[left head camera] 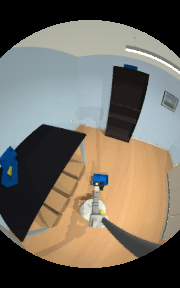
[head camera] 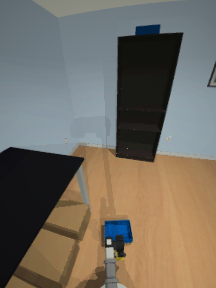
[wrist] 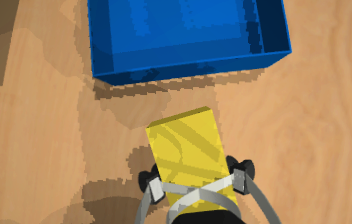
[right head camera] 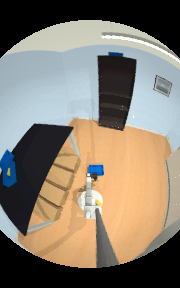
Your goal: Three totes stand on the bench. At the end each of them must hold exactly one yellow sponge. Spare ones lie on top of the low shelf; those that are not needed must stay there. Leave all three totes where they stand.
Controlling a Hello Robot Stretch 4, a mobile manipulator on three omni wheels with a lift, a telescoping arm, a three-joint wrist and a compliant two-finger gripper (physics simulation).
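My gripper is shut on a yellow sponge, which extends beyond the fingers toward a blue tote on the floor. Sponge and tote appear apart in the wrist view. The visible part of the tote's inside shows no sponge. On the black bench stand blue totes at the far left. The nearer tote has a yellow sponge in it; the other tote stands behind, its inside hidden. The low shelf cannot be made out.
Several cardboard boxes stand under the bench's right side. A tall dark shelf unit with a blue box on top stands at the back wall. A small yellow thing lies at my white base.
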